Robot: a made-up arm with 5 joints. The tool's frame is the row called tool.
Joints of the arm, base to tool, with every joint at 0 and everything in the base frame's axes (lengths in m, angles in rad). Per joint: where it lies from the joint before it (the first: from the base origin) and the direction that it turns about. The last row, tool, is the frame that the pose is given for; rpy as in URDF.
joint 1: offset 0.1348 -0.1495 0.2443 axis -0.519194 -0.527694 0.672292
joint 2: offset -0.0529 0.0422 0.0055 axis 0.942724 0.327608 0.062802
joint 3: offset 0.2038 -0.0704 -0.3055 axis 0 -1 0
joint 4: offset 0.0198 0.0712 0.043 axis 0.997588 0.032 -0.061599
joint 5: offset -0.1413 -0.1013 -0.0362 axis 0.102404 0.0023 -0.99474
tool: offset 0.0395 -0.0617 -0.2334 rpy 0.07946 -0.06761 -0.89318
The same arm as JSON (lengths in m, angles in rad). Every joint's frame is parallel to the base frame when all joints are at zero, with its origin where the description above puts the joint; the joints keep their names.
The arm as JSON. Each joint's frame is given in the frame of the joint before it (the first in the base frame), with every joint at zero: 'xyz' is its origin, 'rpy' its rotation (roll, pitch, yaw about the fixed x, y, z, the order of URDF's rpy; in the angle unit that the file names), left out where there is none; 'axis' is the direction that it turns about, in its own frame. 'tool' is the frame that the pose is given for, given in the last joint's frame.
{"units": {"length": "m", "angle": "rad"}, "joints": [{"name": "joint 1", "type": "revolute", "origin": {"xyz": [0.1348, -0.1495, 0.2443]}, "axis": [-0.519194, -0.527694, 0.672292]}, {"name": "joint 2", "type": "revolute", "origin": {"xyz": [-0.0529, 0.0422, 0.0055]}, "axis": [0.942724, 0.327608, 0.062802]}, {"name": "joint 3", "type": "revolute", "origin": {"xyz": [0.2038, -0.0704, -0.3055]}, "axis": [0.0, -1.0, 0.0]}, {"name": "joint 4", "type": "revolute", "origin": {"xyz": [0.0198, 0.0712, 0.043]}, "axis": [0.997588, 0.032, -0.061599]}, {"name": "joint 5", "type": "revolute", "origin": {"xyz": [-0.1413, -0.1013, -0.0362]}, "axis": [0.102404, 0.0023, -0.99474]}], "tool": {"origin": {"xyz": [0.0395, -0.0617, -0.2334], "rpy": [0.0795, -0.0676, -0.8932]}}}
